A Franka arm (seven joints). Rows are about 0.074 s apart.
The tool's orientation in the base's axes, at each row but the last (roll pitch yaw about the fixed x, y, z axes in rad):
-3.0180, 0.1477, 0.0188
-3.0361, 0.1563, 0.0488
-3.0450, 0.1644, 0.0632
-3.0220, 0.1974, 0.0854
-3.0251, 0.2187, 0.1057
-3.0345, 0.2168, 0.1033
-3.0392, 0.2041, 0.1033
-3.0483, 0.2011, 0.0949
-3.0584, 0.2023, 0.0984
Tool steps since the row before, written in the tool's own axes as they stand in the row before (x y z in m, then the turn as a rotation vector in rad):
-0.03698, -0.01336, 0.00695, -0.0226, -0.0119, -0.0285
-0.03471, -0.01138, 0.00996, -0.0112, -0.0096, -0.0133
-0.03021, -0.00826, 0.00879, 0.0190, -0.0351, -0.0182
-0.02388, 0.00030, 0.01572, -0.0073, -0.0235, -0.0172
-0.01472, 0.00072, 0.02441, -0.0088, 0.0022, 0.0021
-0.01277, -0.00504, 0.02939, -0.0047, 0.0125, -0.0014
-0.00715, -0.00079, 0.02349, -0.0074, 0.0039, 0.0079
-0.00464, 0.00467, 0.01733, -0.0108, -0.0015, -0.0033
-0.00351, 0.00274, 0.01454, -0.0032, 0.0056, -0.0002
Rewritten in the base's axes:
-0.03761, 0.01341, 0.00025, -0.0181, 0.0080, 0.0328
-0.03620, 0.01061, -0.00320, -0.0092, 0.0077, 0.0158
-0.03161, 0.00709, -0.00290, 0.0201, 0.0345, 0.0181
-0.02652, -0.00069, -0.01066, -0.0051, 0.0209, 0.0209
-0.01976, 0.00004, -0.02056, -0.0088, -0.0029, -0.0004
-0.01938, 0.00619, -0.02526, -0.0033, -0.0130, 0.0011
-0.01199, 0.00196, -0.02135, -0.0086, -0.0040, -0.0066
-0.00776, -0.00379, -0.01641, -0.0100, 0.0002, 0.0055
-0.00621, -0.00214, -0.01371, -0.0026, -0.0059, 0.0004

